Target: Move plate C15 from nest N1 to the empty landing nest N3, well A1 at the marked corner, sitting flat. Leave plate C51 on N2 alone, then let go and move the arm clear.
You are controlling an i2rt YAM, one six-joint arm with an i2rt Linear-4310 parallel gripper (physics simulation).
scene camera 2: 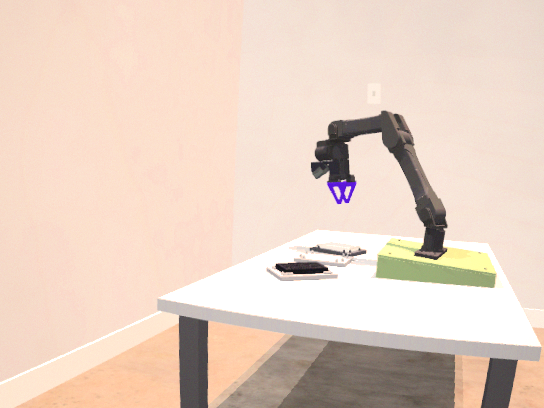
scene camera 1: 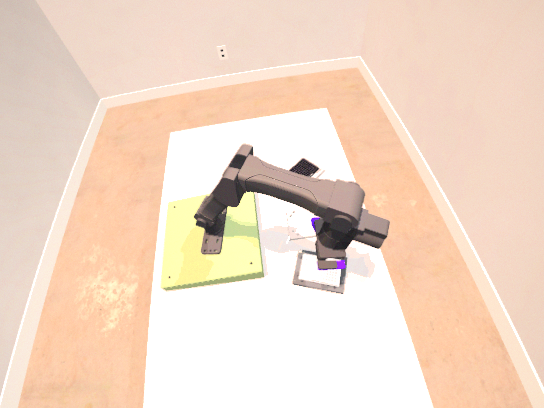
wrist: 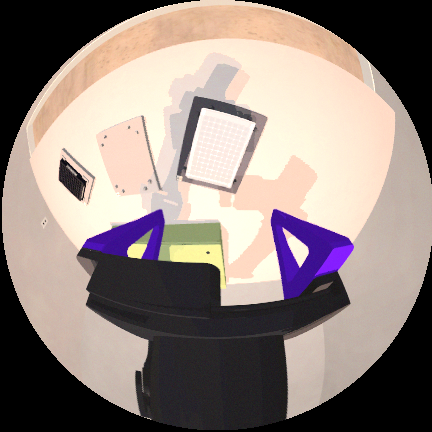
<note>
My gripper is open, holding nothing. Also in view: a pale tray.
My gripper is seen too in scene camera 2 and in the wrist view.
</note>
